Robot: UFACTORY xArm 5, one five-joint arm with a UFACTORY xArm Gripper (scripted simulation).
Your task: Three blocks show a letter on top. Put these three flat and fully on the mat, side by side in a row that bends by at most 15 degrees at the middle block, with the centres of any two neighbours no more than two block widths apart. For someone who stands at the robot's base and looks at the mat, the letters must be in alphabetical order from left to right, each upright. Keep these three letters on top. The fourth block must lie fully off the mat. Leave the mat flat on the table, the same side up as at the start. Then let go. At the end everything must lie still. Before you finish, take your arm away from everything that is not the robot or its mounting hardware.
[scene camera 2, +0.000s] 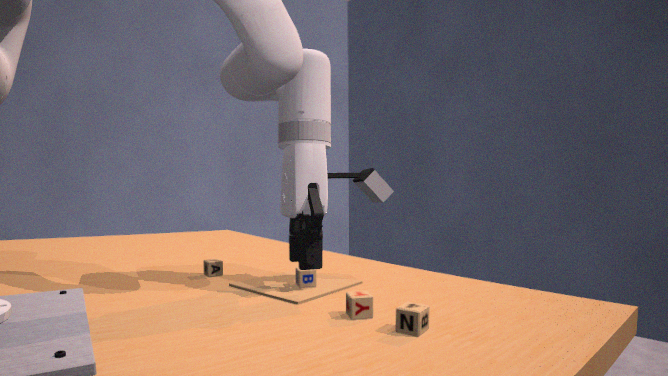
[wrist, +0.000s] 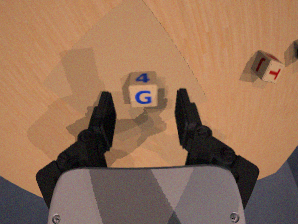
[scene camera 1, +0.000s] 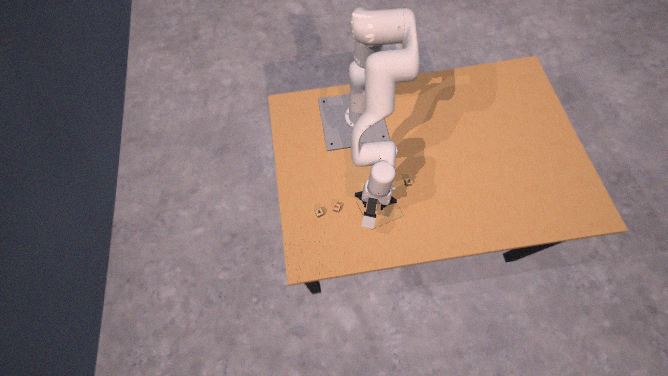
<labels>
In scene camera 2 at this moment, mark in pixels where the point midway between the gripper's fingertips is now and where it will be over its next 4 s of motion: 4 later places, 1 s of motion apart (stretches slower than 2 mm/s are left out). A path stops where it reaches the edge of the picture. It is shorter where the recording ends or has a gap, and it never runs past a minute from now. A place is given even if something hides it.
The gripper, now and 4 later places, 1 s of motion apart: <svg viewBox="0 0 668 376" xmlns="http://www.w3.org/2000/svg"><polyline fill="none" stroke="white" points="305,265 305,282 305,277 303,215 281,232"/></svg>
</labels>
